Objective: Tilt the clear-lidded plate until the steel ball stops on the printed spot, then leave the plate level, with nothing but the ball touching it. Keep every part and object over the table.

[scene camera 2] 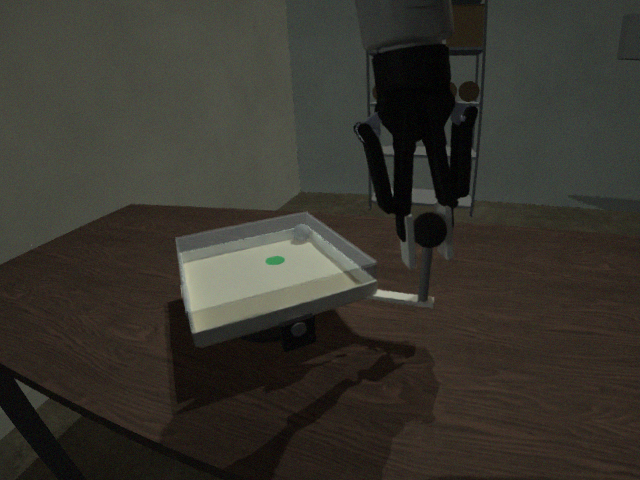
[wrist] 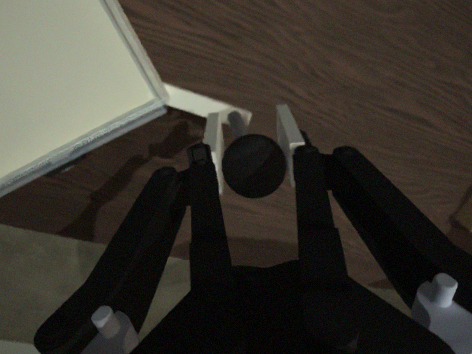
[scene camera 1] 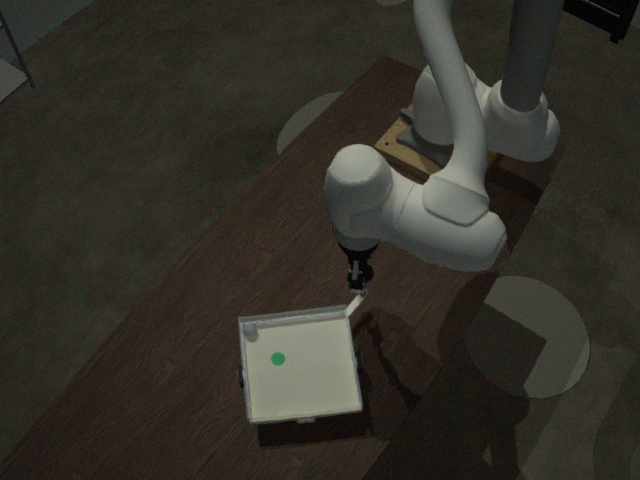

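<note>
The clear-lidded plate is a pale square tray on a dark pivot mount, tilted in scene camera 2. The steel ball rests in the plate's corner, at the far left in scene camera 1, against the walls. The green printed spot lies a short way from the ball, apart from it. A pale arm runs from one plate corner to a grey post with a black ball knob. My gripper is shut on the black knob.
The wooden table lies under the plate. The robot base stands on a light wooden board at the table's far end. Dark pivot brackets sit beneath the plate. A shelf rack stands behind the table.
</note>
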